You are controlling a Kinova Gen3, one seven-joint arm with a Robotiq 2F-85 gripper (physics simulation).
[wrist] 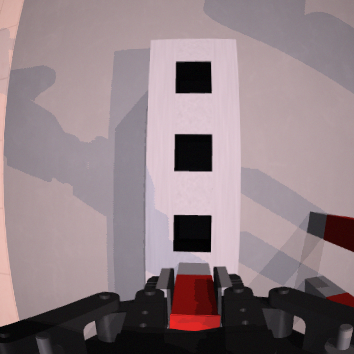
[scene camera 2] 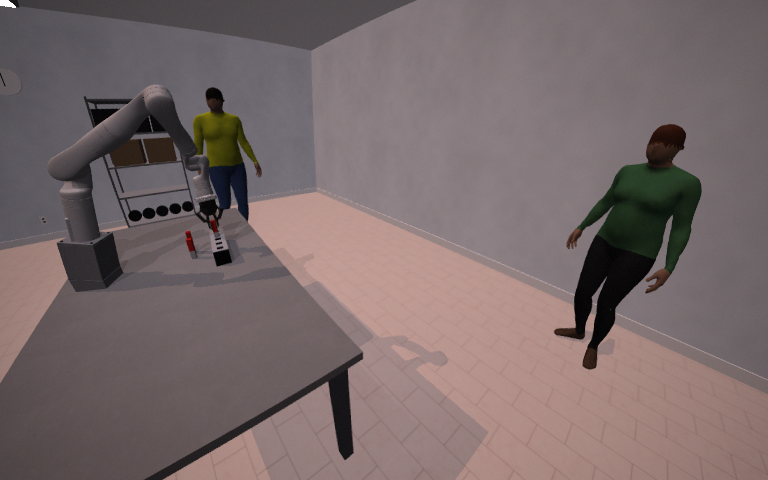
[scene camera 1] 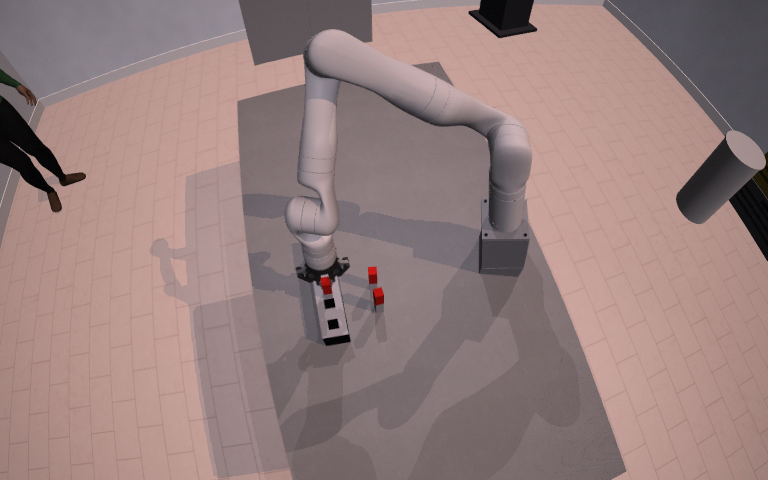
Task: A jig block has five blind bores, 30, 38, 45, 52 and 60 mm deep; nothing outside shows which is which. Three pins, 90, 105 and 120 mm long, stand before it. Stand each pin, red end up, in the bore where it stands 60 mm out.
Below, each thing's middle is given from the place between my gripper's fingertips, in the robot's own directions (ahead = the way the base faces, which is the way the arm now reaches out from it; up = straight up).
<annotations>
My gripper is now 2 cm to the left of the jig block point(scene camera 1: 332, 318) and 9 cm above it.
</annotations>
